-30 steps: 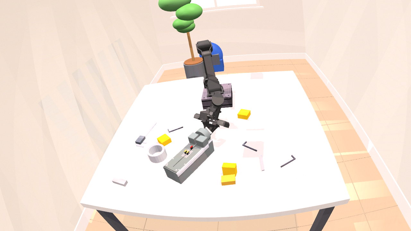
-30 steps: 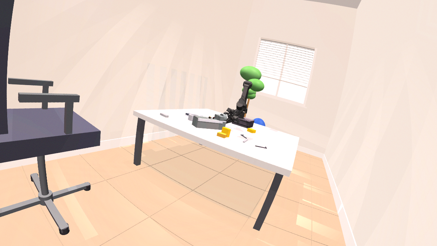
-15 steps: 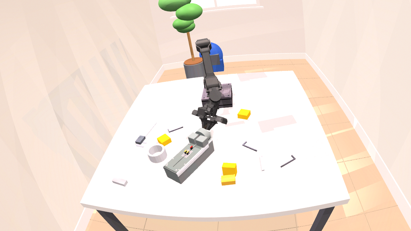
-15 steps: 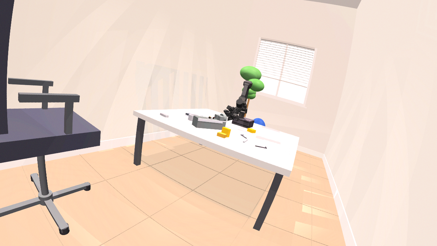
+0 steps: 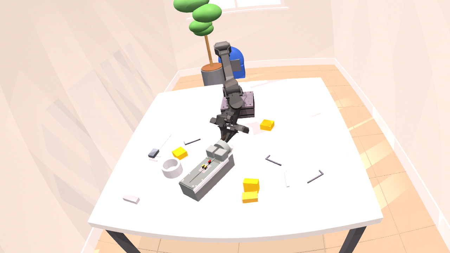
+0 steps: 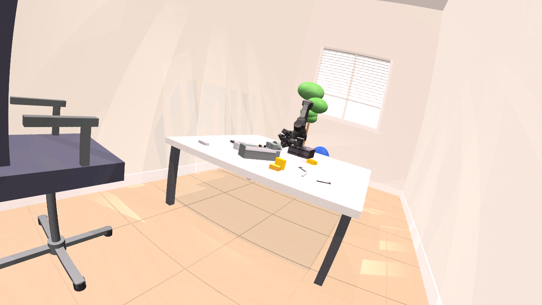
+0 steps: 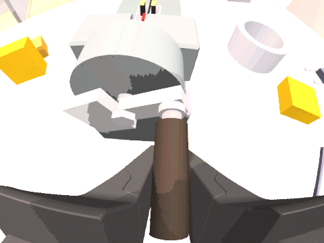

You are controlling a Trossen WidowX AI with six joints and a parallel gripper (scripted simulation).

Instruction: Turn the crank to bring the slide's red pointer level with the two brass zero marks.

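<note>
Right now the red pointer is 130 mm ahead of my gripper tip and 40 mm to the right of it. From my gripper tip the other things lie so: brown crank handle 10 mm behind, 10 mm to the left, 20 mm above.
</note>
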